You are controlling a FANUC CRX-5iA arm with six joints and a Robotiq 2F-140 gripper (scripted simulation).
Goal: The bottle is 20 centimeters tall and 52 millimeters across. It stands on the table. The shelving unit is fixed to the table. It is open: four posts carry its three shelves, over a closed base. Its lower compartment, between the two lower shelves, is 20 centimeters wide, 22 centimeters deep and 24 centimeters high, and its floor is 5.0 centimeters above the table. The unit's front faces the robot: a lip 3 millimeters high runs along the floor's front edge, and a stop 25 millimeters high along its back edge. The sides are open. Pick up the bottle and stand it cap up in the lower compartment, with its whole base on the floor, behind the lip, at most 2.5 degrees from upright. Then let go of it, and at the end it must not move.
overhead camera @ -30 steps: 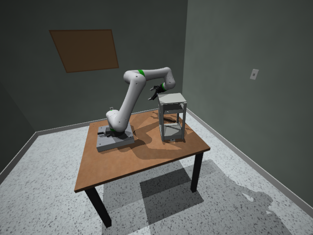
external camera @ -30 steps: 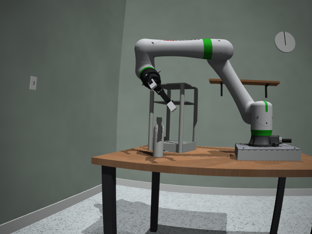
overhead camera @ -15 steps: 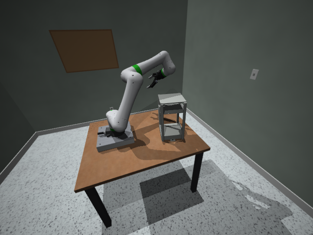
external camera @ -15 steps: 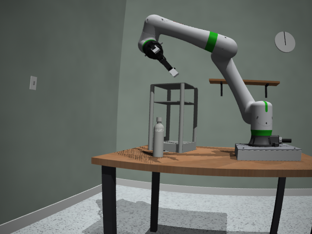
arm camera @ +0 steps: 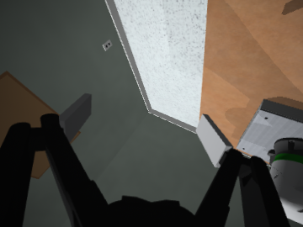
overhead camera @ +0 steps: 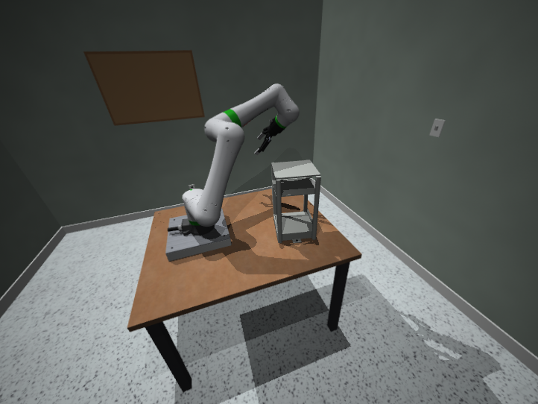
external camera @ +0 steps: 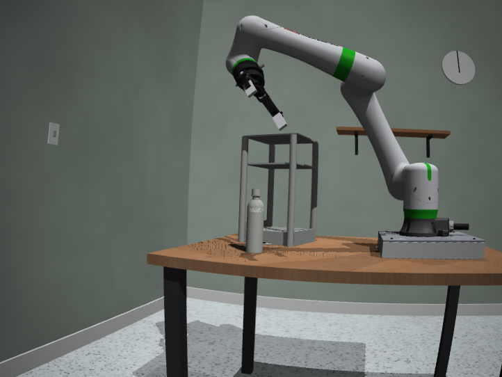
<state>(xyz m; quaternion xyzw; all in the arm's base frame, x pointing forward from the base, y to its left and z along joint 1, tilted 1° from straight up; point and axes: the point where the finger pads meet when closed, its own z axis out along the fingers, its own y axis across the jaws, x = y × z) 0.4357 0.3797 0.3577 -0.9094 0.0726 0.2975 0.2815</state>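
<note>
The bottle lies 8 cm ahead of my hand, 14 cm to the right of it and 28 cm below it. The rest, counted from my hand: shelving unit 11 cm ahead, 47 cm to the right, 21 cm below.
</note>
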